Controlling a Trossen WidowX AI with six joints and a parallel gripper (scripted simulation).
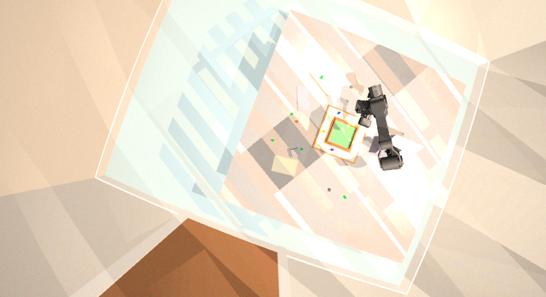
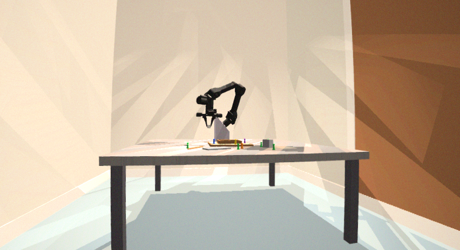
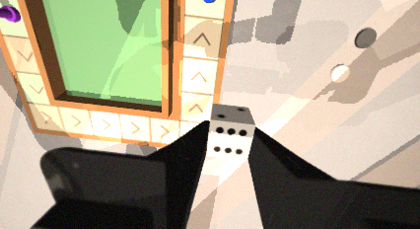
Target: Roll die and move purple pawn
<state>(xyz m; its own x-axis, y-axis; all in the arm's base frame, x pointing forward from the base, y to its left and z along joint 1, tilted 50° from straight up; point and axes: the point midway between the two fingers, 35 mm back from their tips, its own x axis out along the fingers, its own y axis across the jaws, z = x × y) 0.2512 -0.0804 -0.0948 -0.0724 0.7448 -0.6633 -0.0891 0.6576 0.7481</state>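
The purple pawn is 40 mm ahead of my gripper tip, 260 mm to the left of it and 100 mm below it. Round my gripper tip: blue pawn 90 mm ahead, 40 mm to the left, 100 mm below; then green tray 20 mm ahead, 150 mm to the left, 120 mm below; then white die right at my gripper tip.
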